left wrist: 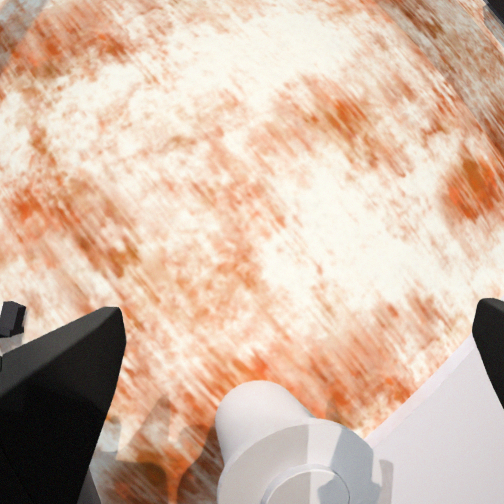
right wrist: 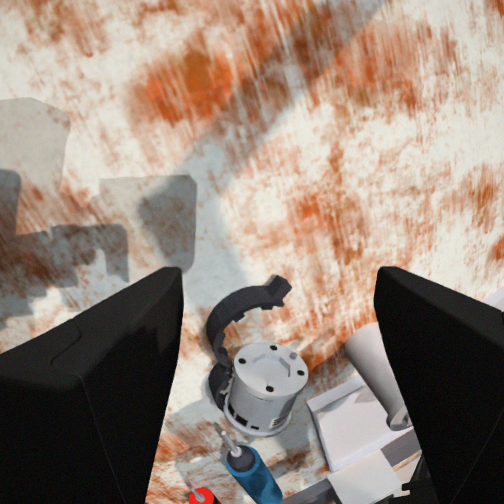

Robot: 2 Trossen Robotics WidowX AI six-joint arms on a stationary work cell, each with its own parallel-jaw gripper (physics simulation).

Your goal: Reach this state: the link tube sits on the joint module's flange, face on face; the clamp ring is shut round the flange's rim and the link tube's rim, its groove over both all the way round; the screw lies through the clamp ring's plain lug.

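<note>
In the right wrist view the grey joint module (right wrist: 265, 387) stands upright, and its flange face is bare. The black clamp ring (right wrist: 235, 325) lies open on the table and curves round the module's far left side. The white link tube (right wrist: 375, 370) lies tilted to the module's right, apart from it, with its flanged end over a white block (right wrist: 350, 420). My right gripper (right wrist: 280, 280) hovers above them, partly open and empty. In the left wrist view the link tube (left wrist: 280, 445) lies just below my left gripper (left wrist: 300, 315), which is wide open and empty. I see no screw that I can tell.
A blue-handled driver (right wrist: 252, 472) with a metal tip lies in front of the module, with a red-topped item (right wrist: 202, 496) at the bottom edge. The white block also shows in the left wrist view (left wrist: 445, 440). A small dark piece (left wrist: 11, 317) sits at that view's left edge.
</note>
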